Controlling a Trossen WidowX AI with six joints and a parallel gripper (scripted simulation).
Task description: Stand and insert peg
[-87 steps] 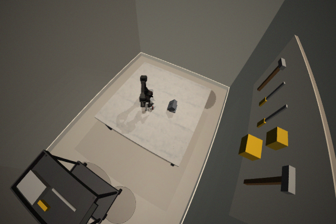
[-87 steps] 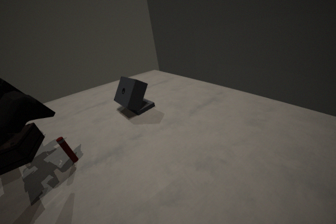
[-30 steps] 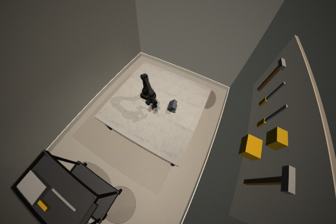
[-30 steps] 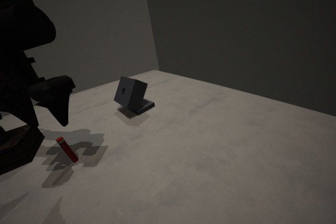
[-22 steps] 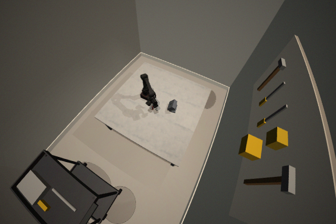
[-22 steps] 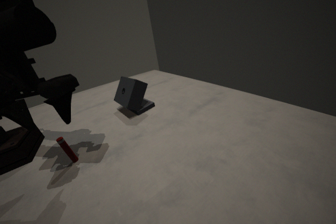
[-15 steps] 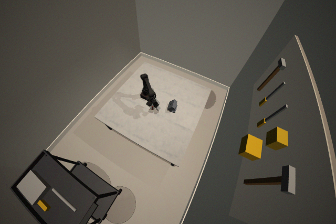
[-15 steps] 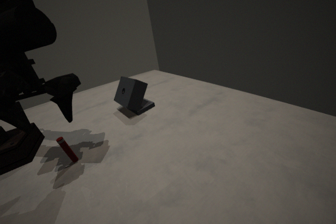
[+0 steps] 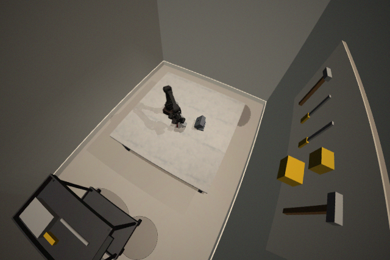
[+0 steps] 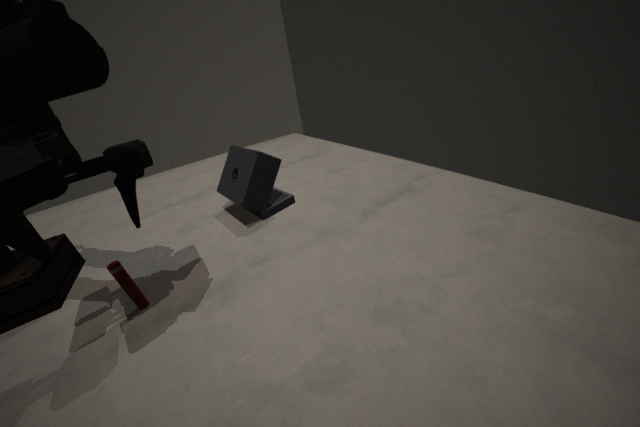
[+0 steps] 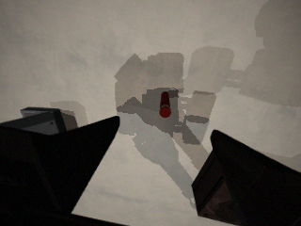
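Now: gripper tip 60 mm above the red peg. Round my gripper tip: grey sloped panel 190 mm to the left, 190 mm ahead, 40 mm below.
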